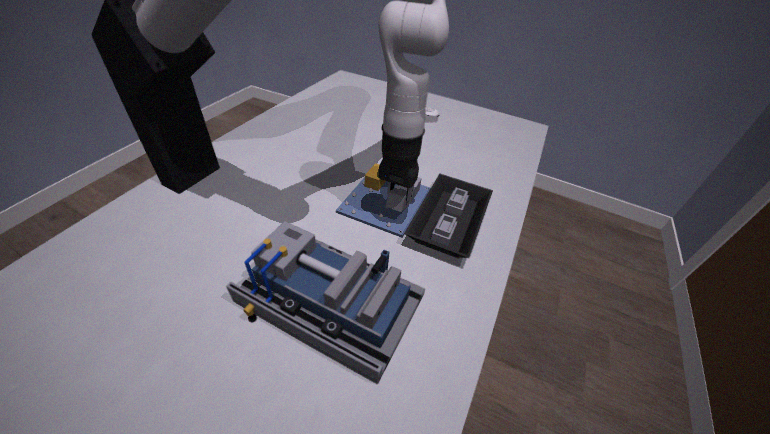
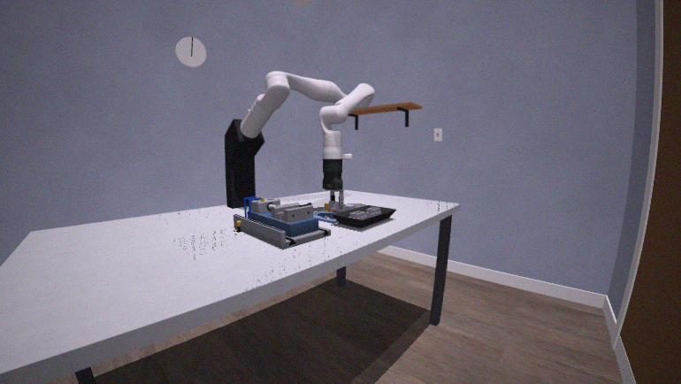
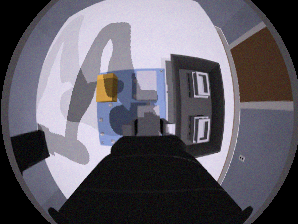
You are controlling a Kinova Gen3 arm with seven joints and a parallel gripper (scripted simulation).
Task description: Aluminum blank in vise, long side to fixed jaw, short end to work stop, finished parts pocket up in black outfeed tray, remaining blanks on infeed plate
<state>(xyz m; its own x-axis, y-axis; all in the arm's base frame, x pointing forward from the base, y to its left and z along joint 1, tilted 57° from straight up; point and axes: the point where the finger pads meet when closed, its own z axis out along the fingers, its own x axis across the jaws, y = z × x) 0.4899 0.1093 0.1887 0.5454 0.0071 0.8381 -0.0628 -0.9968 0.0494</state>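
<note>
Now: the gray aluminum blank 30 mm below my hand. Round my hand: black outfeed tray (120 mm ahead, 20 mm to the left, 70 mm below); then infeed plate (40 mm behind, 40 mm to the left, 70 mm below); then yellow brass blank (80 mm behind, 90 mm to the left, 50 mm below).
</note>
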